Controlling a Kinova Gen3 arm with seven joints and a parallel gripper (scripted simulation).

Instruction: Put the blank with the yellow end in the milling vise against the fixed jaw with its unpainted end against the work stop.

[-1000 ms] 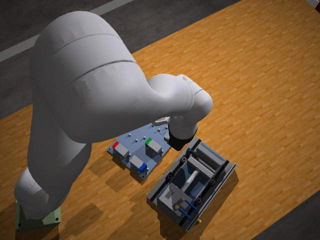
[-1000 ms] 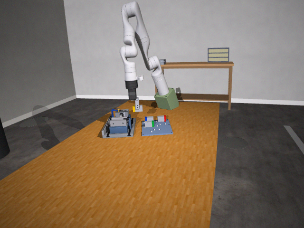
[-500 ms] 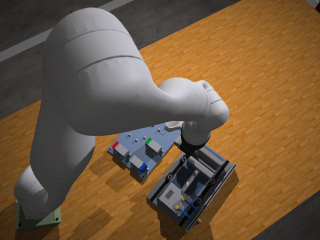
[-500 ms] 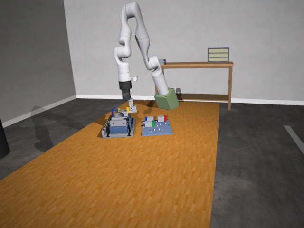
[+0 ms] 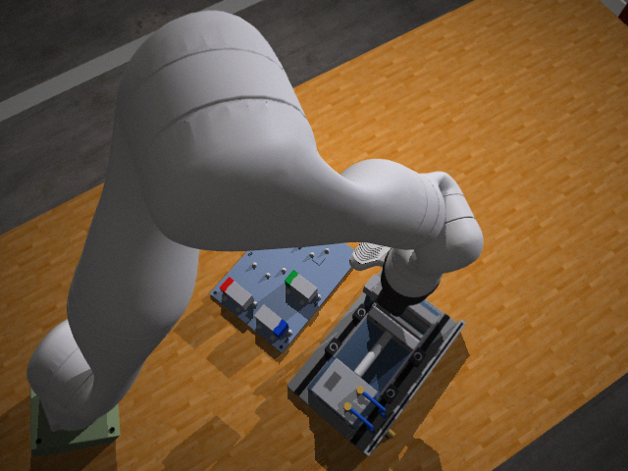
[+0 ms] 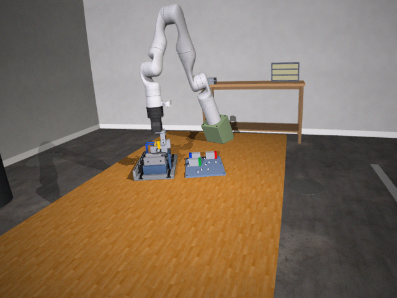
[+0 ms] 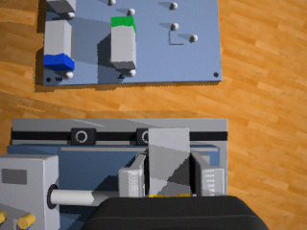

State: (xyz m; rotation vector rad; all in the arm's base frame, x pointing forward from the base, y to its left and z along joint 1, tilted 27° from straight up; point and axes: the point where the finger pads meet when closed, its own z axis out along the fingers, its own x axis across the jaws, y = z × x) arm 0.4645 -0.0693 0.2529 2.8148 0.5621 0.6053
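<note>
My gripper is now 5 cm short of the fixed jaw, 4 cm to the left of it and 9 cm above it. Round my hand: moving jaw (5 cm to the right, 9 cm below); yellow-ended blank (2 cm below); dark work stop (8 cm below).
</note>
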